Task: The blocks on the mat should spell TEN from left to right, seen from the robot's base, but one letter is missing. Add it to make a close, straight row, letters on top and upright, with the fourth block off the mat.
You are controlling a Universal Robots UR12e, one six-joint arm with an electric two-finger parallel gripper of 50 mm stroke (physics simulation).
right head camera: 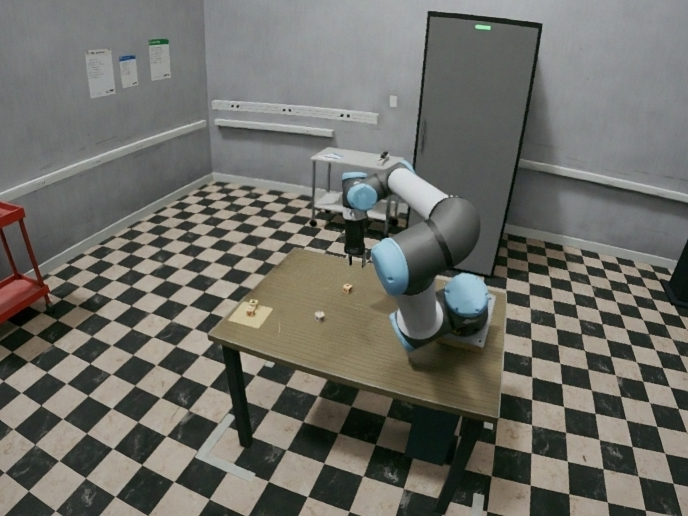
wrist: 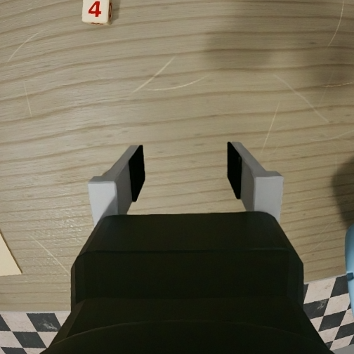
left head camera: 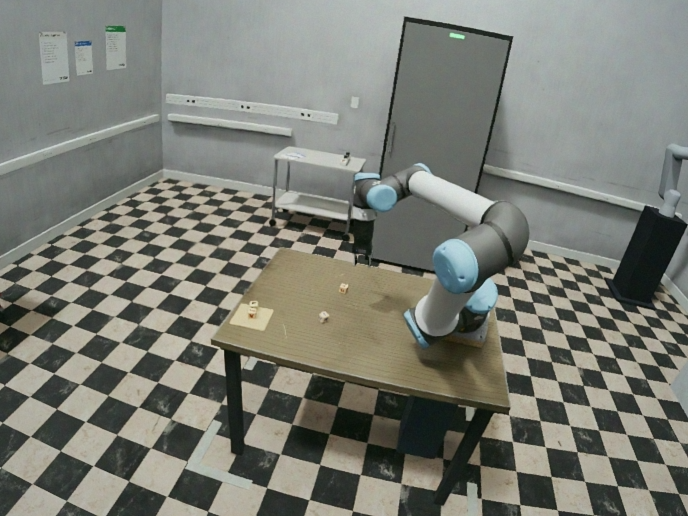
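Observation:
Two cream blocks stand close together on the yellow mat [left head camera: 265, 320] [right head camera: 263, 320] [wrist: 6, 260] at the table's far left: one further back [left head camera: 253, 304] [right head camera: 253, 303], one nearer the camera [left head camera: 252, 313] [right head camera: 251, 312]. Their letters are too small to read. Two loose blocks lie off the mat, one near mid-table [left head camera: 344, 288] [right head camera: 347, 288], another nearer the front edge [left head camera: 323, 316] [right head camera: 319, 316]. In the wrist view a block [wrist: 95, 11] shows a red 4 on top. My gripper [left head camera: 362, 262] [right head camera: 357, 262] [wrist: 185, 160] is open and empty, high above the table's back part, away from the blocks.
The wooden table [left head camera: 377, 355] [right head camera: 366, 355] [wrist: 200, 115] carries the arm's base at its right. Behind it stand a white cart [left head camera: 319, 157] [right head camera: 355, 154] and a tall grey cabinet [left head camera: 444, 111] [right head camera: 472, 111]. A red cart [right head camera: 22, 288] is at the far left in the right head view.

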